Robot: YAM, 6 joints.
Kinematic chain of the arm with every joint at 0, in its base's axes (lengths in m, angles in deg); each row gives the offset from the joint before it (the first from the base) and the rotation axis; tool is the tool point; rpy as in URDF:
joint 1: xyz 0 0 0.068 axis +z
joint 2: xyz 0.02 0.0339 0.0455 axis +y
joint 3: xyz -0.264 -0.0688 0 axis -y
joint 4: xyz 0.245 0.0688 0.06 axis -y
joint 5: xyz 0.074 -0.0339 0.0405 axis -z
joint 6: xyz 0.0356 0 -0.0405 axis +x
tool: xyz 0 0 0 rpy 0 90 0
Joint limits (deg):
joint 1: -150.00..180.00
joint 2: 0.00..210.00
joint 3: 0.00..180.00
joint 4: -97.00..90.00
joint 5: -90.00..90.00
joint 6: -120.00..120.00
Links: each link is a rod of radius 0.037 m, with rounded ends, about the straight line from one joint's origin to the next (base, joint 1, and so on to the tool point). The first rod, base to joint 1, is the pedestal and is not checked.
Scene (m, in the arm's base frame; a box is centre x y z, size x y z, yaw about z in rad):
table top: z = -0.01
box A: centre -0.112 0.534 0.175 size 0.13 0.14 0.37 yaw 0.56
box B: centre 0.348 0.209 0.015 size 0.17 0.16 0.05 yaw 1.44
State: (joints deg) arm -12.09 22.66 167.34 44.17 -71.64 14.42
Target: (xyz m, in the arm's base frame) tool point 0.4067 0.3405 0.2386
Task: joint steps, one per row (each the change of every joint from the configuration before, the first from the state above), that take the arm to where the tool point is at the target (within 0.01 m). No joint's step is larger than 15 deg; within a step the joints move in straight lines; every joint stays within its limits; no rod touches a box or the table.
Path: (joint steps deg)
1: -14.61 12.16 0.99 9.91 -3.14 6.84
2: -14.61 12.15 0.99 9.91 -3.14 6.83
3: -14.61 12.16 0.99 9.91 -3.14 6.84
4: -13.39 -5.49 1.62 -2.18 0.18 -3.42
5: -13.40 -5.49 1.61 -2.18 0.19 -3.42
6: -13.39 -5.50 1.62 -2.18 0.18 -3.42
7: -13.39 -5.49 1.61 -2.18 0.19 -3.41
8: -13.39 -5.49 1.62 -2.18 0.18 -3.42
9: -13.39 -5.49 1.61 -2.19 0.19 -3.42

